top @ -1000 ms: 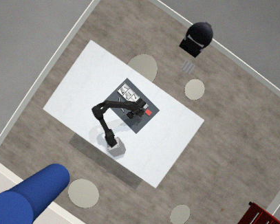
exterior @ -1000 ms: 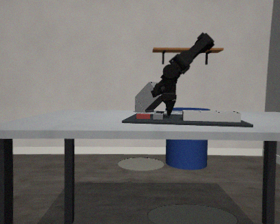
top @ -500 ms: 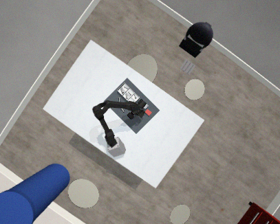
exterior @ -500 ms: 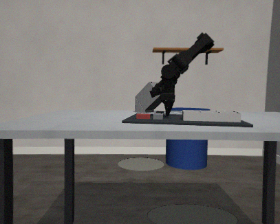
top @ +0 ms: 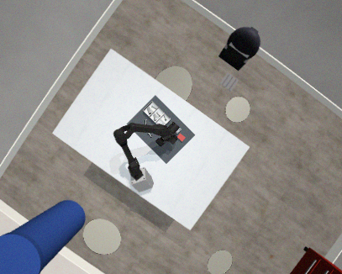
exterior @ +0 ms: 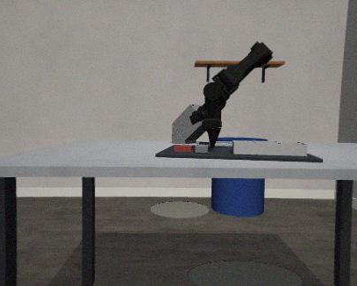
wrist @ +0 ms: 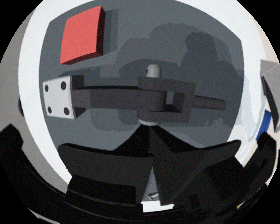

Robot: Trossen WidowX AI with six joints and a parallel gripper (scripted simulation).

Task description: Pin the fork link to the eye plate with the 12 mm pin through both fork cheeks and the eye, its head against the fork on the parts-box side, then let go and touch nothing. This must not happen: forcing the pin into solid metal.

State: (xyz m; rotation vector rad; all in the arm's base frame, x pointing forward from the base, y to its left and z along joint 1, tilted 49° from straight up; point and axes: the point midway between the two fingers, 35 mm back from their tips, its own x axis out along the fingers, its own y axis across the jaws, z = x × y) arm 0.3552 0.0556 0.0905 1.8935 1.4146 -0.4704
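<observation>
My hand is 20 mm short of the eye plate, 30 mm to the left of it and 30 mm above it. From my hand the other things lie so: grey pin 30 mm to the right, 30 mm below; then dark mat 10 mm behind, 70 mm to the left, 50 mm below; then fork link 20 mm behind, 30 mm to the right, 30 mm below.
</observation>
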